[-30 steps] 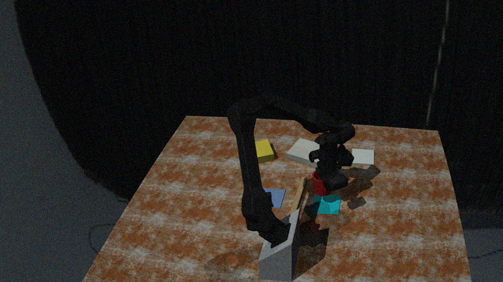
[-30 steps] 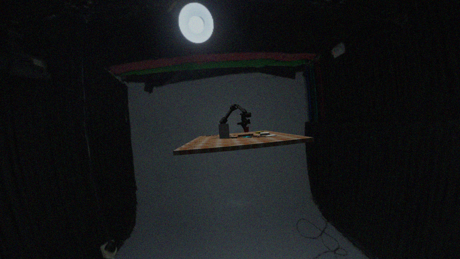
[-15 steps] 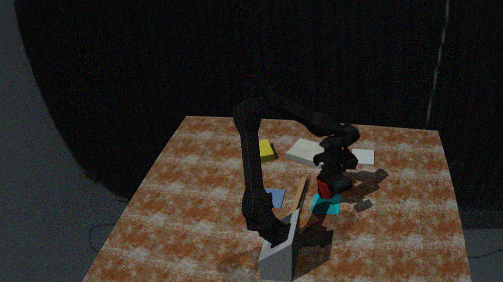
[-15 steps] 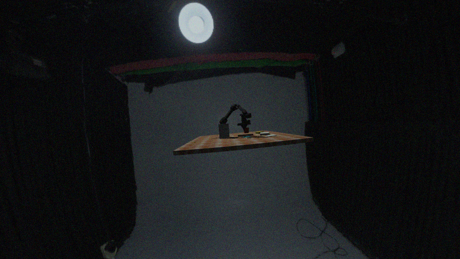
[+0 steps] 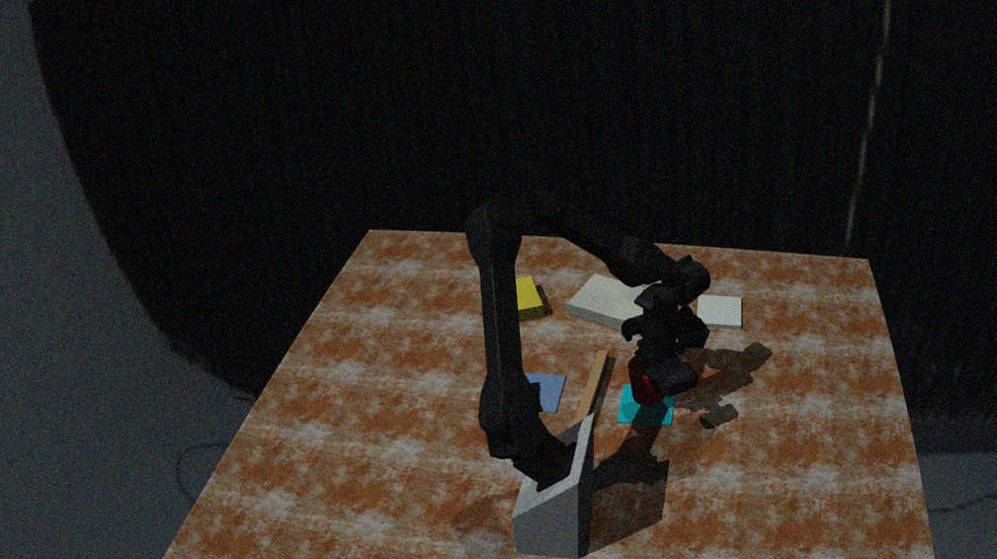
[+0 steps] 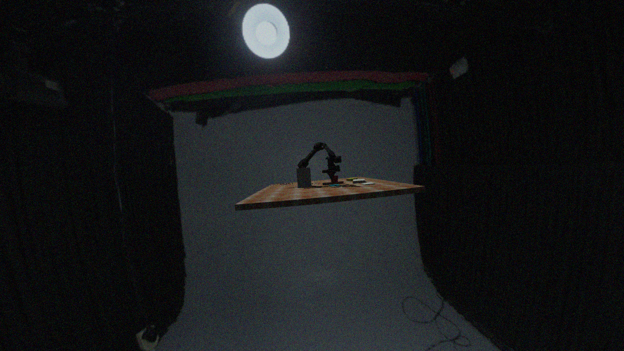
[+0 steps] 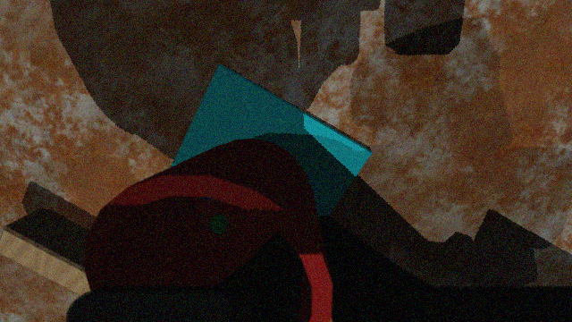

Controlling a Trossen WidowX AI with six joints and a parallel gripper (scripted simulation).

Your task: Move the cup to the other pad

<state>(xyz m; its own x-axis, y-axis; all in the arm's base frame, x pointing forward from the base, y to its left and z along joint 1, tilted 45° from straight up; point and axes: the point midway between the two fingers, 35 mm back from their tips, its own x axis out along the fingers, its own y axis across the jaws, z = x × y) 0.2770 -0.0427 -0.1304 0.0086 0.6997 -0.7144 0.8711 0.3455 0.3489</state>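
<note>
Now: the green marble 3 cm ahead of my gripper tip, 3 cm to the left of it and 2 cm below it. Also, from my gripper tip: wooden bar (3 cm ahead, 12 cm to the left, 6 cm below); cyan pad (2 cm ahead, 2 cm to the left, 7 cm below); red cup (3 cm ahead, 1 cm to the left).
</note>
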